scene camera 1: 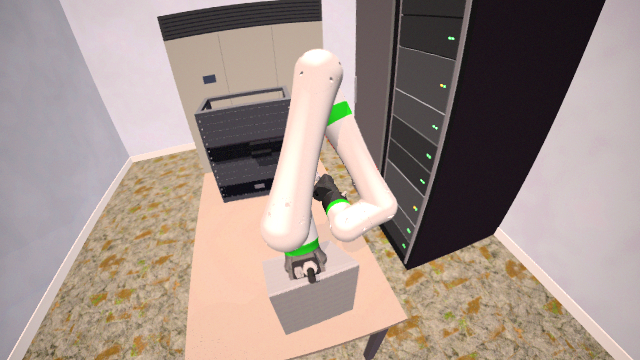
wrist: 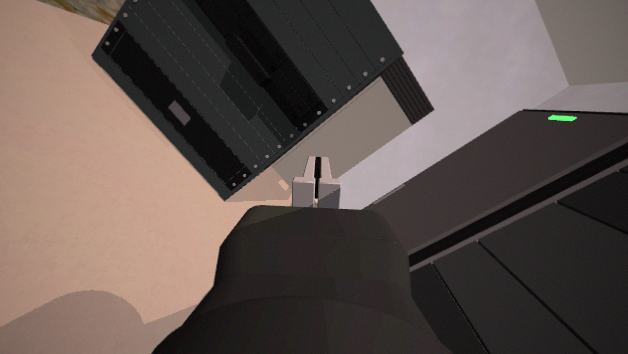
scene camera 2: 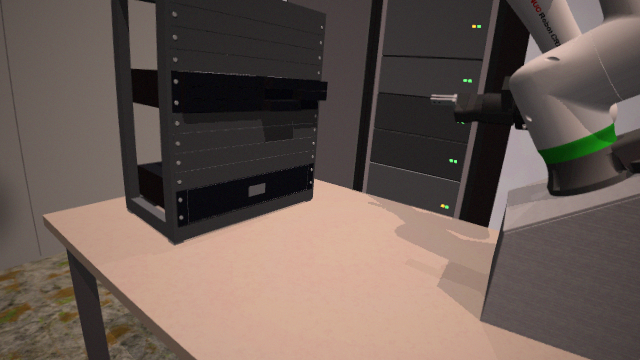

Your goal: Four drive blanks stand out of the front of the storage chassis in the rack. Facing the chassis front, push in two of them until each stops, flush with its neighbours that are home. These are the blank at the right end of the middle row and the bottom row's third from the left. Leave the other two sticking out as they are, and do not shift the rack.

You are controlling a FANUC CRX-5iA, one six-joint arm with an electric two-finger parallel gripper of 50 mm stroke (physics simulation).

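Frame: origin at the arm's base, x ahead, y left, z up, level; metres.
Seen in the pictures: gripper, between the fingertips: [wrist: 317,169] [scene camera 2: 431,99]; arm's base, origin of its link: [scene camera 1: 306,263] [scene camera 2: 591,180].
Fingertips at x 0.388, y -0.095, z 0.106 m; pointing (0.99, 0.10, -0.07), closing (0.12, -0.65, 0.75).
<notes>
Pixels of each thing's top centre, then the offset from my fingertips to it. "*": a spot on its surface instead. Level surfaces: height alone.
- dark storage chassis, a spot on its surface: [scene camera 2: 220,93] [scene camera 1: 227,153] * dx +0.311, dy +0.438, dz -0.019 m
- protruding blank, centre of its top: [wrist: 308,84] [scene camera 2: 300,79] [scene camera 1: 279,135] dx +0.353, dy +0.144, dz +0.023 m
- black unit, a spot on its surface: [scene camera 2: 225,200] [wrist: 147,81] * dx +0.328, dy +0.415, dz -0.293 m
- table, height of its surface: dz -0.378 m
The dark storage chassis [scene camera 1: 225,151] [scene camera 2: 220,93] [wrist: 225,17] sits mid-height in the open rack [scene camera 1: 206,150] [scene camera 2: 169,150] [wrist: 167,128]. Dark drive blanks [scene camera 2: 281,93] [wrist: 250,55] stand out of its front, toward the middle and right. One protruding blank [scene camera 2: 316,90] reaches past the rack's right edge in scene camera 2. Rows and single blanks are too dark to separate clearly, so the two named ones cannot be told exactly. My gripper [scene camera 1: 317,176] [scene camera 2: 434,99] [wrist: 317,169] is shut and empty, in the air right of and in front of the rack, clear of the blanks.
Below the chassis are grey panels and a black unit [scene camera 2: 225,200] [wrist: 145,87] with a pale label. The rack stands on a table [scene camera 1: 225,240] [scene camera 2: 300,280] [wrist: 100,200]. A tall server cabinet [scene camera 1: 500,125] [scene camera 2: 415,145] [wrist: 465,165] stands close on the right. The arm stands on a grey block [scene camera 1: 320,300] [scene camera 2: 565,270].
</notes>
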